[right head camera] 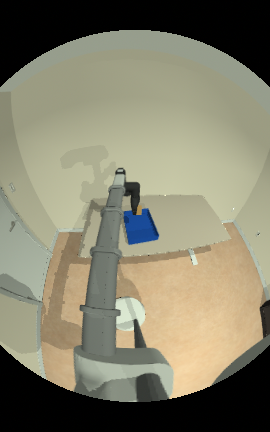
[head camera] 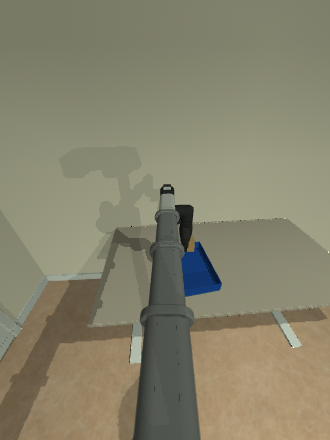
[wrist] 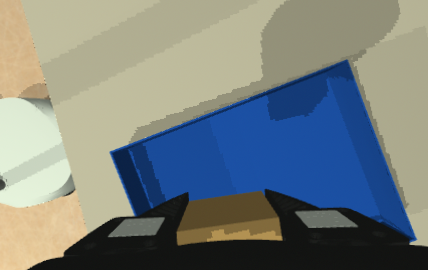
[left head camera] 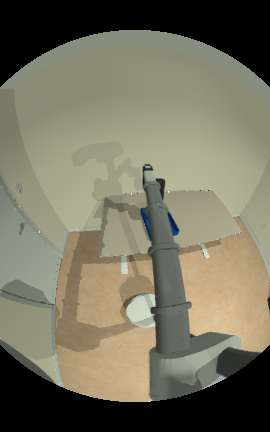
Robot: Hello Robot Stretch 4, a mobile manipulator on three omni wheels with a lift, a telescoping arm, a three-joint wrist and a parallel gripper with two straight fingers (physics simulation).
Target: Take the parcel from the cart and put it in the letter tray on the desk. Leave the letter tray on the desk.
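Pixels of known places: gripper, fingertip midpoint: [right head camera: 134,212] [head camera: 184,248] [wrist: 227,209]; robot's base at its link origin: [right head camera: 126,312] [left head camera: 144,309].
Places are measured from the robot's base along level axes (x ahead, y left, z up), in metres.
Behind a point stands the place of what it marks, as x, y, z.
Note:
The tan parcel [head camera: 191,244] {0.700, -0.118, 0.967} [right head camera: 139,210] {0.696, -0.122, 0.962} [wrist: 229,220] {0.724, -0.078, 0.966} is between the two black fingers of my gripper [head camera: 186,247] {0.723, -0.087, 0.920} [right head camera: 135,212] {0.723, -0.087, 0.920} [wrist: 227,209] {0.723, -0.087, 0.920}, which is shut on it. The blue open letter tray [head camera: 202,280] {0.687, -0.201, 0.695} [left head camera: 174,227] {0.688, -0.270, 0.712} [right head camera: 143,232] {0.698, -0.169, 0.695} [wrist: 290,160] {0.830, -0.102, 0.695} rests on the desk [head camera: 260,265] {0.798, -0.588, 0.693} [left head camera: 200,212] {0.882, -0.639, 0.692} [right head camera: 185,220] {0.840, -0.617, 0.693} [wrist: 150,65] {0.639, 0.084, 0.692}. The parcel shows over the tray's back edge in the right head view. In the wrist view, the parcel and fingers hide the tray's near side. The exact height of the parcel is hard to tell. The arm hides part of the tray in the head views. The cart does not show.
A wall [head camera: 240,125] {1.313, -0.472, 1.427} [right head camera: 150,100] {1.298, -0.223, 1.768} stands behind the desk. A white rounded body [left head camera: 141,310] {0.001, 0.040, 0.187} [right head camera: 131,314] {-0.008, -0.060, 0.187} [wrist: 32,150] {0.058, 0.002, 0.187} shows low in front of the desk. A dark object [right head camera: 266,320] shows at the right edge of the right head view. Shadows lie on the desk and wall.

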